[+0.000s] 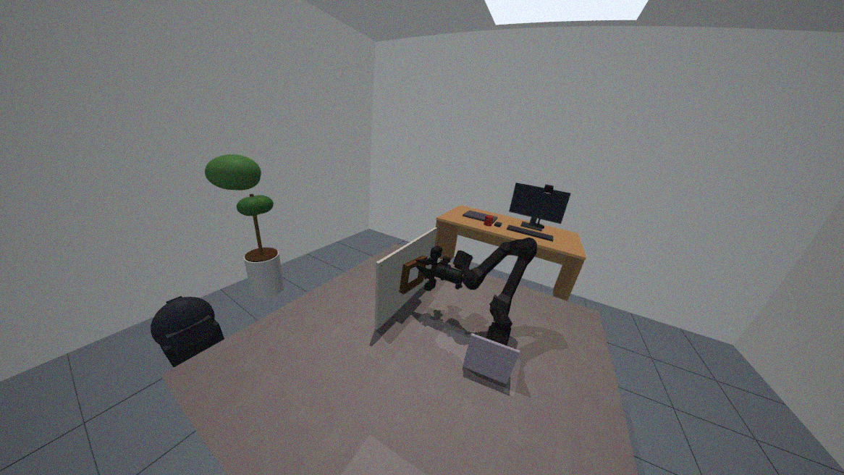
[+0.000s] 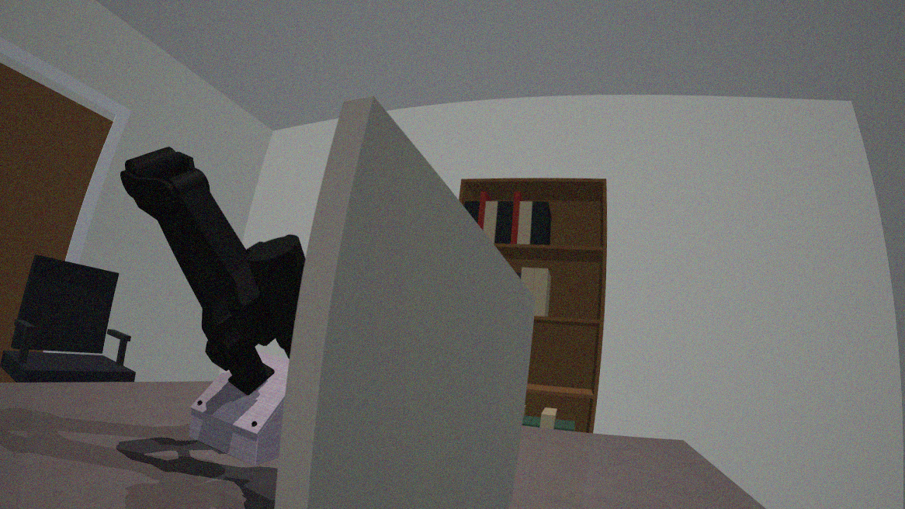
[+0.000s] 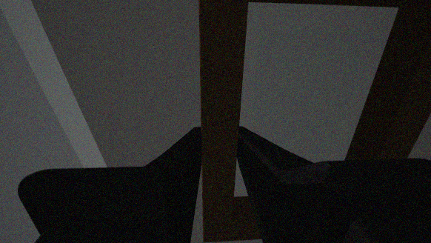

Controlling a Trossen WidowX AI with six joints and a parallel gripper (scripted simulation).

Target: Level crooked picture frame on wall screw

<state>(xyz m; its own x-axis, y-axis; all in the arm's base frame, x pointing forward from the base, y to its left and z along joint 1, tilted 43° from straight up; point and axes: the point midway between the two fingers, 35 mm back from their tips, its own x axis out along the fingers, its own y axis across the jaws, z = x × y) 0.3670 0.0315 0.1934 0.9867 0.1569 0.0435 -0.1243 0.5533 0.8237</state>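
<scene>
Now: the brown wooden picture frame 1 cm ahead of my gripper tip, 1 cm to the left of it and 5 cm below it. Also, from my gripper tip: wall panel: 2 cm ahead, 1 cm to the right, 7 cm below.
</scene>
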